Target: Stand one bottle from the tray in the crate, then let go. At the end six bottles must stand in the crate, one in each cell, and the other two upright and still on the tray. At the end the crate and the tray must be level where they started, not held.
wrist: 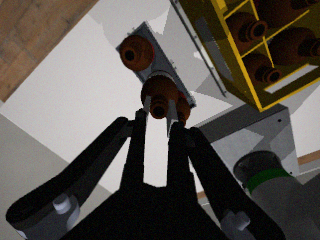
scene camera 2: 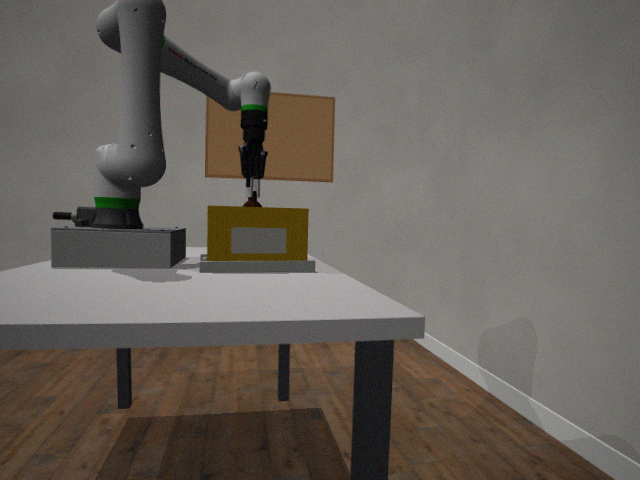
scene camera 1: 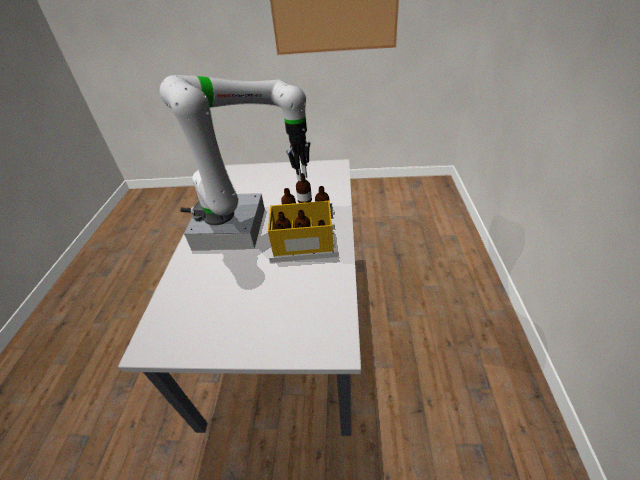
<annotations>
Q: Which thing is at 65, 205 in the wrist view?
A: The gripper.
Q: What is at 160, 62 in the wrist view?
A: A grey tray.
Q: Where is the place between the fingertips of the gripper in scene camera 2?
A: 252, 197
</annotations>
